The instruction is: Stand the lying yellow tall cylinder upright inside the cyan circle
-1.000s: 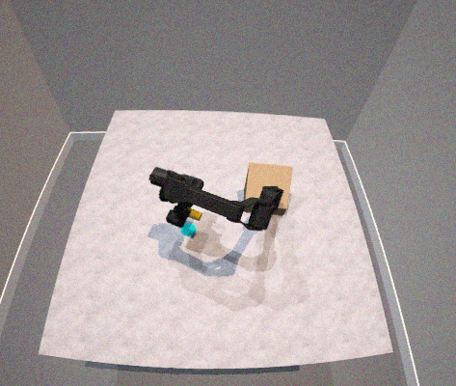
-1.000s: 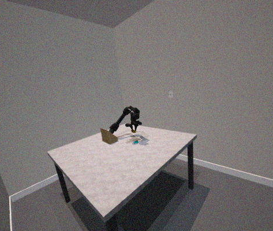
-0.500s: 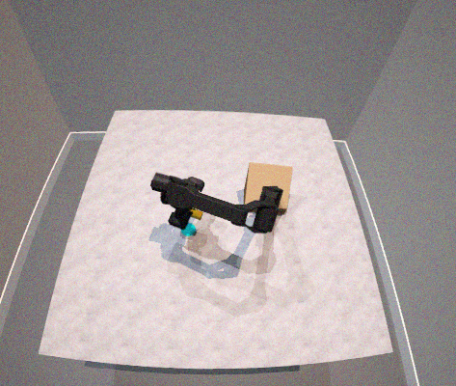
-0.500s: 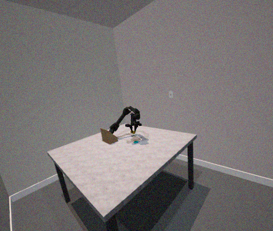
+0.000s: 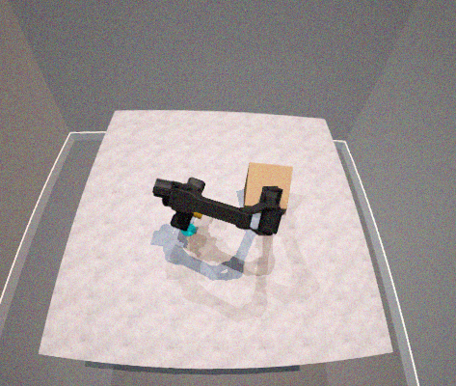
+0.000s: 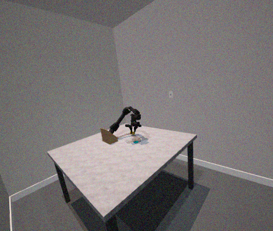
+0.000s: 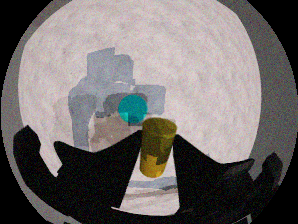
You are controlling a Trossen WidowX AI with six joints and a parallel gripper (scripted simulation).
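Now: the cyan circle 120 mm below my gripper tip, 20 mm to the left of it and 10 mm ahead of it. The rest, counted from my gripper tip: yellow tall cylinder (20 mm behind, 10 mm to the left).
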